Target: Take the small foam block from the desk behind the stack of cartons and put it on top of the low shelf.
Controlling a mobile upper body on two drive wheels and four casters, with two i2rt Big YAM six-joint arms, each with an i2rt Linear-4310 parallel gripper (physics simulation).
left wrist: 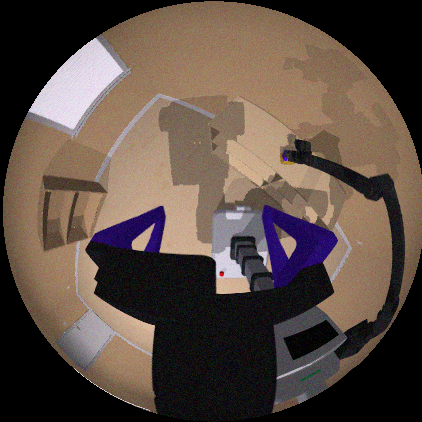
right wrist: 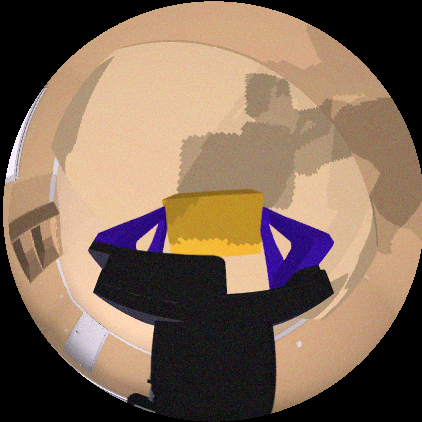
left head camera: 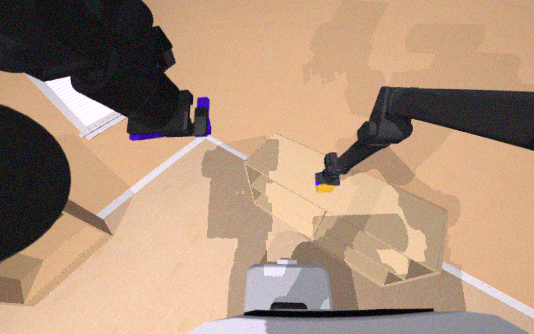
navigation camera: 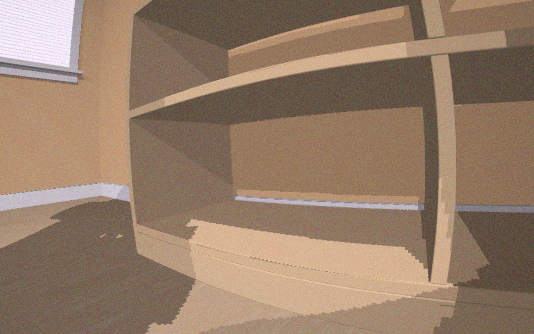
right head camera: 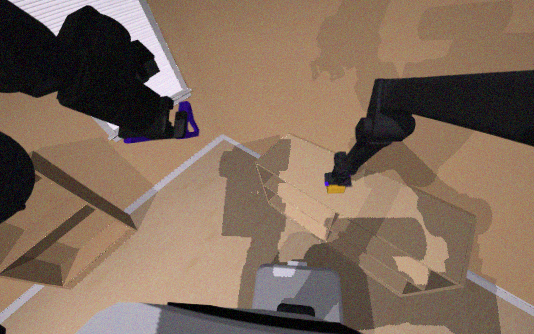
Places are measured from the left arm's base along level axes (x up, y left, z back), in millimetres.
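Pixels of known places: left gripper, fingertip midpoint: (left wrist: pixel 213 210) (left head camera: pixel 187 132) (right head camera: pixel 179 134); right gripper, fingertip midpoint: (left wrist: pixel 287 155) (right wrist: pixel 213 211) (left head camera: pixel 324 182) (right head camera: pixel 335 182).
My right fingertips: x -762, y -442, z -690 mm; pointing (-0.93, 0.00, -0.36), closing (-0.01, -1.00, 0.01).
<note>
Ahead of a thing's pixels: the offset from my right fingertips to its top centre. "spot": to the spot under its first point. Level surfaces: height alone.
The small foam block @(dx +8, dy +0, dz +14 mm) (right wrist: pixel 213 222) is yellow and sits between the purple fingers of my right gripper (left head camera: pixel 326 183), which is shut on it. It also shows in the left head view (left head camera: pixel 324 188) and the right head view (right head camera: pixel 336 189). The gripper holds the block just above the flat top of the low wooden shelf @(dx -38 mm) (left head camera: pixel 312 172), which lies below me in both head views (right head camera: pixel 319 179). My left gripper (left head camera: pixel 199 116) is open and empty, raised at the upper left, away from the shelf. In the left wrist view its fingers (left wrist: pixel 212 232) stand wide apart with nothing between them.
The navigation view shows the shelf's open compartments @(spot: dx -443, dy +78, dz -383 mm) (navigation camera: pixel 299 159) close in front of my base (left head camera: pixel 287 286). A white baseboard line (left head camera: pixel 156 172) runs along the floor at the left. A white panel (right head camera: pixel 150 56) lies at the upper left. Another wooden unit (left wrist: pixel 66 208) stands at the far left.
</note>
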